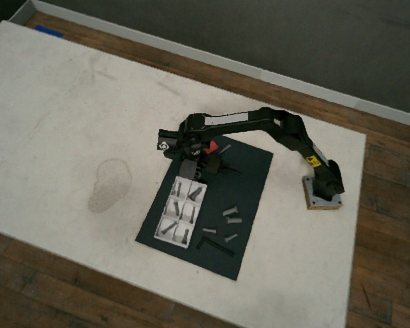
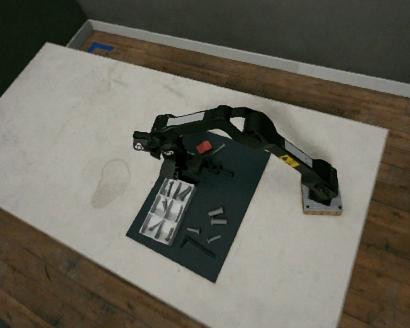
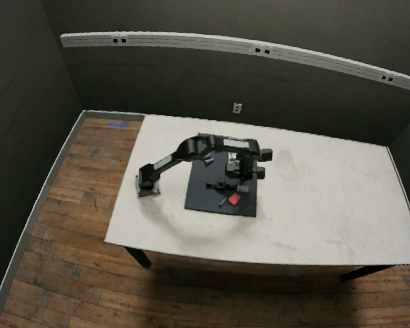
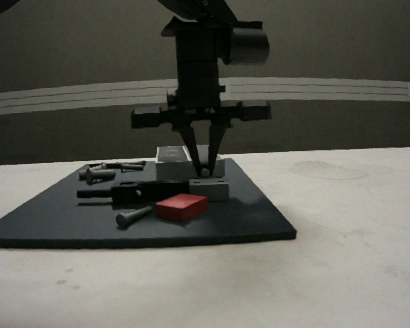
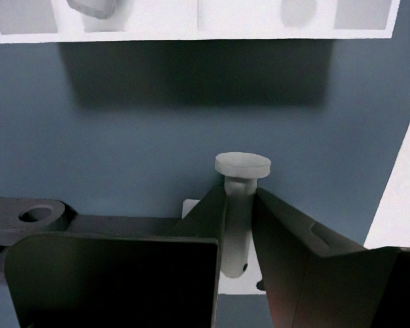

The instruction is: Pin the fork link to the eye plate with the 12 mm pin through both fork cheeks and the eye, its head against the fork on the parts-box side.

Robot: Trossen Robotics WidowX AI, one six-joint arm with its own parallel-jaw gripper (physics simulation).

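Places are measured from the arm's base along level axes (x ahead, y left, z up), in metres.
Pixels of known places: gripper, fingertip midpoint: (image 2: 184, 165) (image 3: 242, 181) (image 4: 204, 176) (image 5: 236, 197); arm's base, origin of the base link: (image 1: 323, 190) (image 2: 321, 193) (image 3: 147, 183).
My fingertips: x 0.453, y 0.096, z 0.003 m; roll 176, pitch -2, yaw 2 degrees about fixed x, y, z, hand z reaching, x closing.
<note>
Ahead of a thing's pixels: the offset from my fingertips to its top centre. Level surfaces: height alone.
My gripper (image 4: 204, 172) (image 5: 236, 197) is shut on a grey headed pin @[dz +0.016, dx +0.000, dy -0.005 m] (image 4: 205, 171) (image 5: 237, 235). The pin's flat head points to the parts box @[dz +0.013, dx -0.031, dy +0.162 m] (image 1: 171, 243) (image 2: 156, 241) (image 4: 172, 171) (image 5: 100, 36); a small cross hole shows near its far end. The black fork link @[dz +0.002, dx -0.124, dy -0.039 m] (image 3: 215, 186) (image 4: 125, 193) lies on the mat, its rod pointing away from the grey block of the eye plate @[dz +0.002, dx +0.004, dy -0.034 m] (image 3: 242, 188) (image 4: 212, 190) (image 5: 240, 287). A round hole shows in the fork's side. The pin is above and beside the plate's block, apart from the fork's hole. The eye inside the fork is hidden.
A red block @[dz -0.006, dx -0.029, dy -0.097 m] (image 1: 211, 147) (image 2: 204, 147) (image 3: 234, 199) (image 4: 182, 206) and a loose pin @[dz -0.008, dx -0.079, dy -0.113 m] (image 1: 225, 149) (image 2: 218, 149) (image 4: 134, 216) lie beside the fork link. Several loose pins and a black hex key @[dz -0.012, dx -0.179, dy +0.234 m] (image 1: 217, 246) (image 2: 200, 247) lie on the dark mat @[dz -0.022 m] (image 1: 250, 170) (image 4: 260, 220). The box holds fasteners.
</note>
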